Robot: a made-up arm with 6 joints.
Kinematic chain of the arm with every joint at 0, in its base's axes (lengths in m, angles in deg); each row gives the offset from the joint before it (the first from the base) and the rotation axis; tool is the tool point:
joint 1: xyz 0 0 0.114 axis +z
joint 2: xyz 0 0.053 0 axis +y
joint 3: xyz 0 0 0.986 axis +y
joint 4: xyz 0 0 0.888 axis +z
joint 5: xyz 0 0 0 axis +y
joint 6: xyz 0 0 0.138 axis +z
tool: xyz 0 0 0
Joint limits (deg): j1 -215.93..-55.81 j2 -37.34..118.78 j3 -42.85..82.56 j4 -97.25..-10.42 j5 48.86..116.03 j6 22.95..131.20
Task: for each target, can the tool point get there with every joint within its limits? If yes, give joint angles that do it. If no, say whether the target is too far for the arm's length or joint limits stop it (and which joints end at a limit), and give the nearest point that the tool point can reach.
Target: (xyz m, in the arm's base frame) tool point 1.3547 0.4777 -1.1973
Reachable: no: joint limits stop it (at a limit: joint 1, joint 2, joint 3, joint 4, joint 5) | nearest point 0.2603 -0.3223 -1.2352 | short by 1.356 m
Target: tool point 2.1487 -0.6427 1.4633
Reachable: no: too far | nearest point 1.4649 -0.4382 1.2179 | short by 0.755 m
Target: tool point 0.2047 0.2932 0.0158
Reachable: no: joint limits stop it (at a limit: joint 1, joint 2, joint 3, joint 5) | nearest point -0.3722 0.2658 -1.0901 | short by 1.248 m
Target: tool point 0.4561 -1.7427 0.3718
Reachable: yes | joints -73.00 68.93 23.75 -66.32 91.91 111.77
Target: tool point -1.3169 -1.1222 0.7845
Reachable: yes | joints -137.61 58.83 15.81 -54.41 86.54 102.21
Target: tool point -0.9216 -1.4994 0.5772
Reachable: yes | joints -121.82 84.95 -29.16 -19.84 103.89 69.27
